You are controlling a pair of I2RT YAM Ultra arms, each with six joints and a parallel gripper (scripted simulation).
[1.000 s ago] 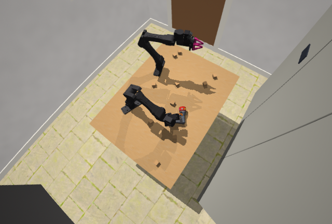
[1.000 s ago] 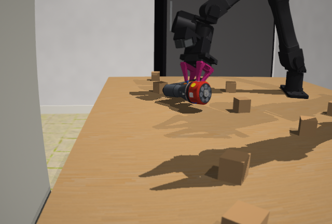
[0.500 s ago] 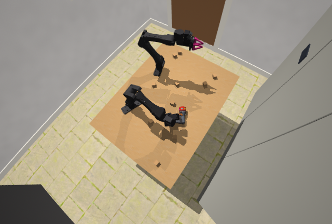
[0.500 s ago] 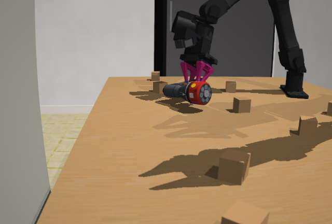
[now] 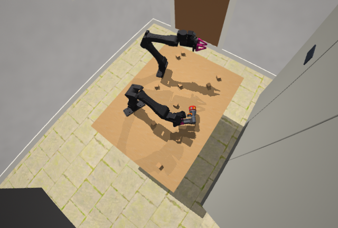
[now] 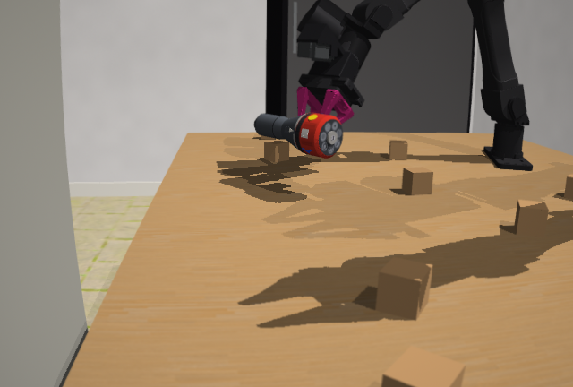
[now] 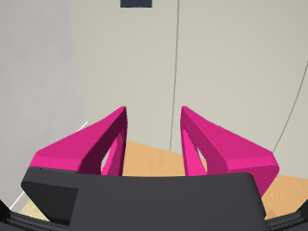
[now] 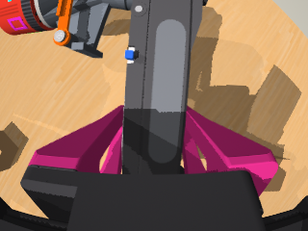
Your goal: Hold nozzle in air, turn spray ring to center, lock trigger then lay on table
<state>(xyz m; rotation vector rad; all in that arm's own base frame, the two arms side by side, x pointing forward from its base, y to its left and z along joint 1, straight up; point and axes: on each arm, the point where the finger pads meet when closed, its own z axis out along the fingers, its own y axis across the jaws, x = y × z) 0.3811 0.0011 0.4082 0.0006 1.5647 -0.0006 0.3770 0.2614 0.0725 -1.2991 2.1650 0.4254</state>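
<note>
My left gripper is now 100 mm short of the red spray ring, 380 mm to the left of it and 320 mm above it.
</note>
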